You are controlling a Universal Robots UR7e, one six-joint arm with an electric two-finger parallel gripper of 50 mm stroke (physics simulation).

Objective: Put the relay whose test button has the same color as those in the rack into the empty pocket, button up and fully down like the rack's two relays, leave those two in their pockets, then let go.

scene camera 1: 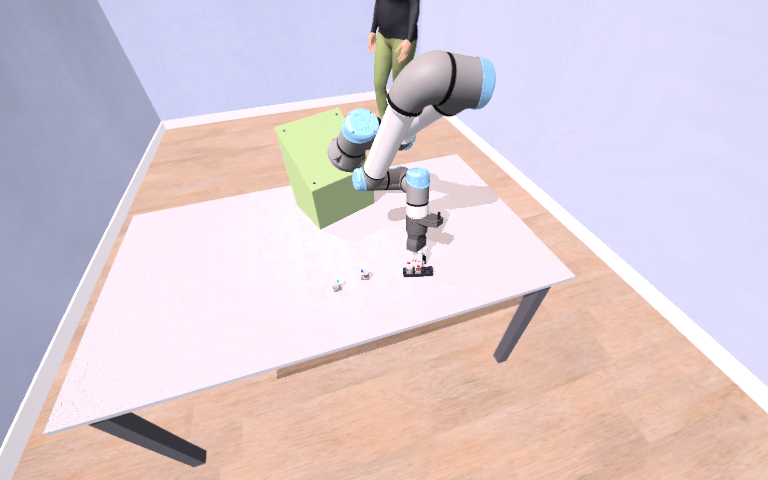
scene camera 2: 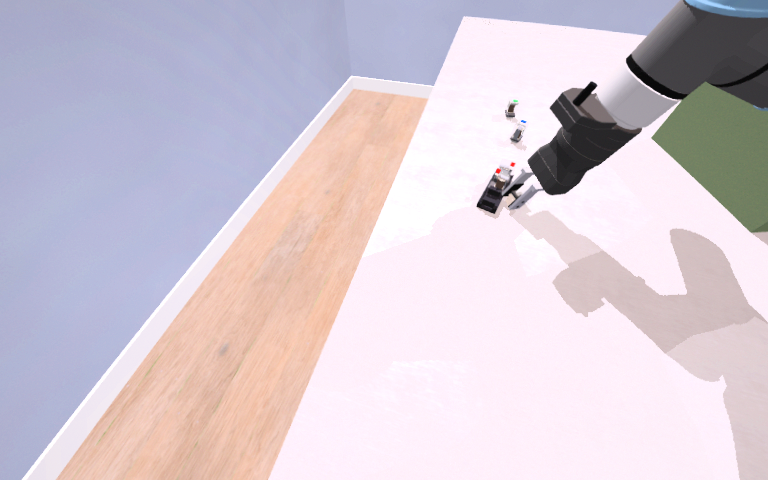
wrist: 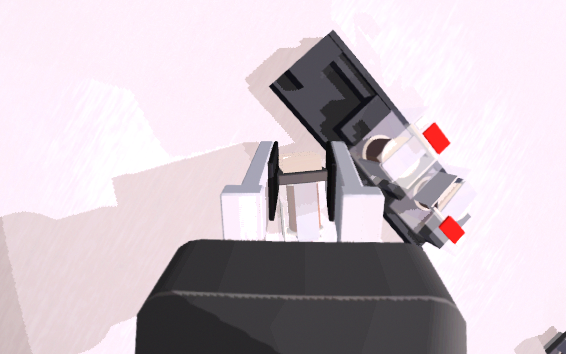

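Pixels of known places: gripper, fingertip midpoint: (scene camera 1: 421, 264) (scene camera 2: 509, 201) (wrist: 302, 165); arm's base, origin of the base link: (scene camera 1: 346, 154).
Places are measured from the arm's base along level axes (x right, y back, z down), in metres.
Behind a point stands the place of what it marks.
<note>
The black rack (scene camera 1: 428, 272) {z 0.245, x -0.212, y -0.473 m} (scene camera 2: 487, 203) {z 0.229, x -0.225, y -0.475 m} (wrist: 306, 82) {z 0.223, x -0.219, y -0.464 m} lies on the table. Two clear relays with red buttons stand in it: the middle relay (wrist: 407, 155) {z 0.199, x -0.176, y -0.462 m} and the end relay (wrist: 440, 192) {z 0.205, x -0.153, y -0.461 m}. The pocket at the other end is empty. My gripper (scene camera 2: 511, 198) {z 0.236, x -0.197, y -0.437 m} (wrist: 302, 165) {z 0.236, x -0.197, y -0.437 m} is shut on a relay (wrist: 304, 210) {z 0.218, x -0.189, y -0.423 m} beside the rack. The held relay lies on its side, its dark base towards the fingertips and its clear case towards the gripper body. Its button is hidden. I cannot tell whether it touches the table. The right finger is very close to the rack's long edge.
A relay with a blue button (scene camera 1: 364, 275) {z 0.214, x 0.018, y -0.458 m} (scene camera 2: 517, 134) {z 0.223, x 0.002, y -0.449 m} and a relay with a green button (scene camera 1: 337, 286) {z 0.215, x 0.115, y -0.483 m} (scene camera 2: 511, 108) {z 0.219, x 0.104, y -0.474 m} stand apart on the table (scene camera 1: 226, 316) {z 0.247, x 0.486, y -0.497 m}, left of the rack in scene camera 1. A green block (scene camera 1: 339, 198) {z 0.136, x 0.056, y -0.100 m} is under the arm's base. A person stands behind.
</note>
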